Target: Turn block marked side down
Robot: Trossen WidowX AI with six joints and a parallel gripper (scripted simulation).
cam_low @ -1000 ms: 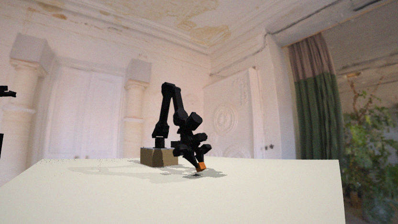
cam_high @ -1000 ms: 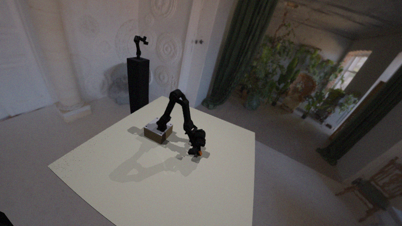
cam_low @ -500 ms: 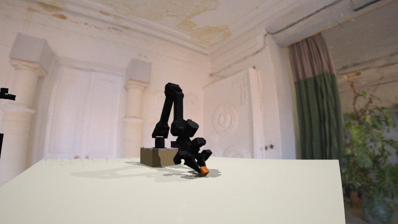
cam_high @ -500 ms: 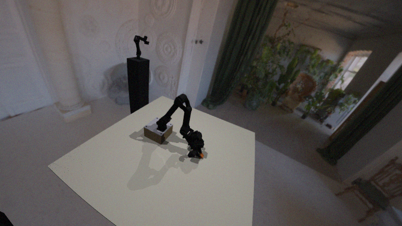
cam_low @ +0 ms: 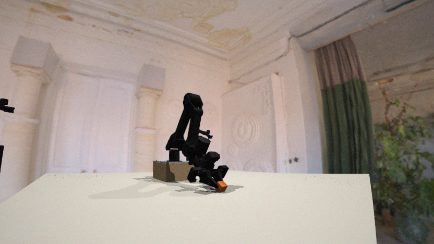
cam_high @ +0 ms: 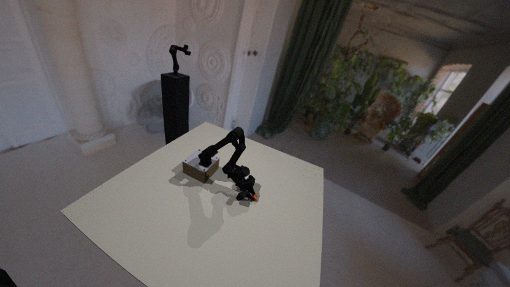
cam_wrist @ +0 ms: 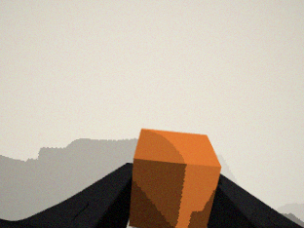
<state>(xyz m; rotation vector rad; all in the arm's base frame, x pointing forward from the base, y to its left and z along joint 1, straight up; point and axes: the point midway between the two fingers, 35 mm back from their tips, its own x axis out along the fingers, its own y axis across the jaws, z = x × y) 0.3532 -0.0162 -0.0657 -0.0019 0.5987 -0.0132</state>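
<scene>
Right now my gripper tip is 10 mm past the block and 10 mm above it.
</scene>
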